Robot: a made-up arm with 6 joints.
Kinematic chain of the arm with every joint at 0, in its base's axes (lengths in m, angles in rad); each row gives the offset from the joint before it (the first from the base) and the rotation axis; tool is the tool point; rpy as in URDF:
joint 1: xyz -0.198 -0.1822 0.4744 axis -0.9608 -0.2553 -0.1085
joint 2: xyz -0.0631 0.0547 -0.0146 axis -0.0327 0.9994 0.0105
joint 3: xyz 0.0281 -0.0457 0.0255 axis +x
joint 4: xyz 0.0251 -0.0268 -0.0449 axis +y
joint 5: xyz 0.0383 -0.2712 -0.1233 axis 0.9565 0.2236 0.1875
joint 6: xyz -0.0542 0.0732 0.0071 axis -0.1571 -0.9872 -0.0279
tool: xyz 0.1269 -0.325 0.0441 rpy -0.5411 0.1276 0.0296
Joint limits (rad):
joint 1: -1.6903..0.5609
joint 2: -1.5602..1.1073
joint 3: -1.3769..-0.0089
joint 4: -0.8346..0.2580
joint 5: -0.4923..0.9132
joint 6: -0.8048..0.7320
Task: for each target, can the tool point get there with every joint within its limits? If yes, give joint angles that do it. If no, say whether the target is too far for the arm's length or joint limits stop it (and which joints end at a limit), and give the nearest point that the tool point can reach.
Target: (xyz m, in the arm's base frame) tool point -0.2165 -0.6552 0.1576
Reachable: yes | joints -1.4217 -0.5199 -0.7823 -0.3068 -0.2474 -0.0886
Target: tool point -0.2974 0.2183 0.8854
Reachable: no: joint limits stop it (at a limit: joint 1, joint 3, joint 5, joint 6) | nearest point -0.2966 0.0552 0.8607 | short by 0.165 m
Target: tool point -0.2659 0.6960 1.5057
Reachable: no: too far | nearest point -0.2747 0.0084 1.0312 | short by 0.835 m
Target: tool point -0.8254 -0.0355 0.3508
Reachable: no: joint limits stop it (at a limit: joint 1, joint 2, joint 3, joint 5, joint 6) | nearest point -0.7322 -0.1618 0.4339 | short by 0.178 m
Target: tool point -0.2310 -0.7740 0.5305
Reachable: yes | joints -0.1486 -0.8726 -0.3765 0.0883 0.3446 0.4325
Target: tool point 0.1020 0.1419 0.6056
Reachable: no: joint limits stop it (at a limit: joint 1, joint 3, joint 5, joint 6) | nearest point 0.1026 -0.0483 0.7311 | short by 0.228 m
